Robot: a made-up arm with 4 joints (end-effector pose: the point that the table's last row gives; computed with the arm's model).
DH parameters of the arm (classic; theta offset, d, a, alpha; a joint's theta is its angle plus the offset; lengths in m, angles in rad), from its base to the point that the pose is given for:
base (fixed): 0 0.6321 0.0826 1.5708
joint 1: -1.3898 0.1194 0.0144 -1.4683
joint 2: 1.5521 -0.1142 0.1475 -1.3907
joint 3: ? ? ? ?
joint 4: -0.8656 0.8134 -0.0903 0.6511
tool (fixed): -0.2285 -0.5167 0 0
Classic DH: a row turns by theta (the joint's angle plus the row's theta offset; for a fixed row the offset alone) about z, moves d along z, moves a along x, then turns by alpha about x.
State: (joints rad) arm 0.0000 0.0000 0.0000 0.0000
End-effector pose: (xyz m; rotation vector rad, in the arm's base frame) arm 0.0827 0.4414 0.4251 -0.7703 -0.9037 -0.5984
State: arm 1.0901 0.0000 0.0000 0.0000
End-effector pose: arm 0.2662 0.4414 0.5365 -0.3987 -1.8906 -1.0426
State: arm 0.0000 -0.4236 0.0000 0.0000
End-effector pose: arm 0.1079 0.3153 0.2152 -1.1900 -0.9748 -0.4624
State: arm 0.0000 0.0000 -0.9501 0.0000
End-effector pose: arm 0.3708 0.1966 0.4250 -1.1948 -0.4909 -1.4227
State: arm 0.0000 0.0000 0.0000 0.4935
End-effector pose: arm -0.0675 0.4414 0.3723 -0.8681 -0.4491 -0.3811
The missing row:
joint 3: -1.4666 0.0993 -0.086 -1.5708
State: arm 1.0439 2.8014 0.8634 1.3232
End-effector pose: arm -0.2061 -0.1530 0.0528 1.4607 -2.0185 1.1847
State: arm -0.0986 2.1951 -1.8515 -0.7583
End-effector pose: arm 0.3423 -0.0271 0.5364 -0.4701 0.9526 -1.2587
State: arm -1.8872 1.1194 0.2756 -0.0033
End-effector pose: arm 0.5110 0.2925 0.7391 -0.2739 0.9752 -0.8007
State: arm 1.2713 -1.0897 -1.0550 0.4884
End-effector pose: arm 0.6122 -0.1888 0.7000 -0.8402 -0.9602 -2.6642
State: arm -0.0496 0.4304 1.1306 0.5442
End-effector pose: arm -0.4273 0.1897 0.4966 -0.1217 -0.9514 0.5498
